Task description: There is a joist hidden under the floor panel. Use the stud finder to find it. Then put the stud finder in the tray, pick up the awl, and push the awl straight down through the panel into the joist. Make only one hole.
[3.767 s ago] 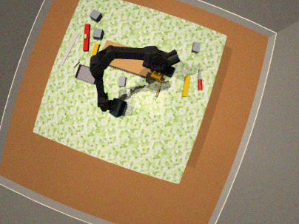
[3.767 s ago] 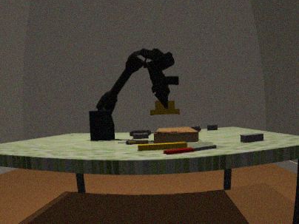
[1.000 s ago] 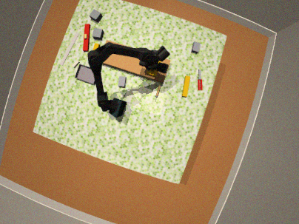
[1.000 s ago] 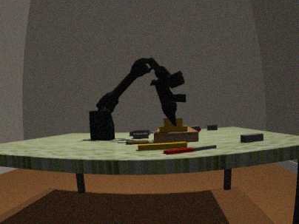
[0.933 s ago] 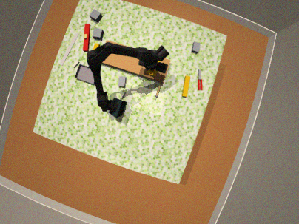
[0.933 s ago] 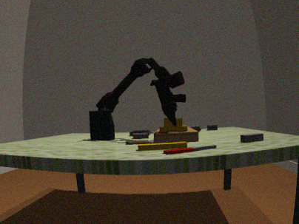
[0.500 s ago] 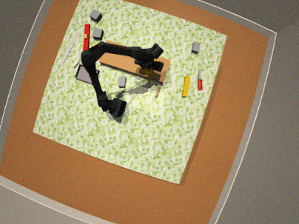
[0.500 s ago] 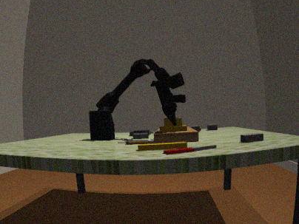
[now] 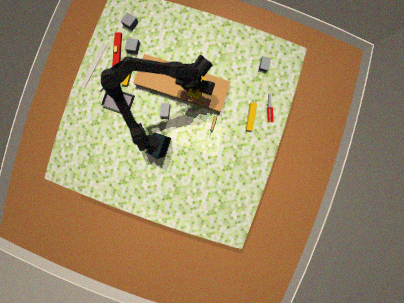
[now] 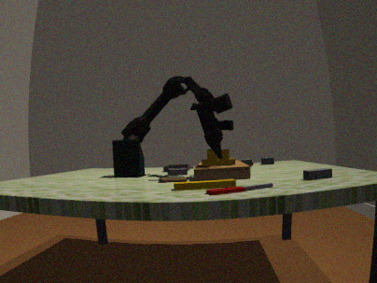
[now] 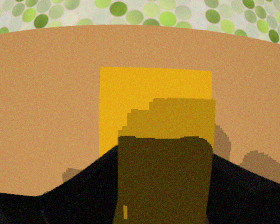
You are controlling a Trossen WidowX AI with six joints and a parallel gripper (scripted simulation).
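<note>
My gripper tip is now 40 mm past the indicator light and 30 mm below it. The rest, counted from my gripper tip: yellow stud finder: 20 mm behind, 20 mm above; then grey tray: 200 mm behind, 420 mm to the left, 50 mm below; then awl: 190 mm behind, 150 mm to the right, 60 mm below.
</note>
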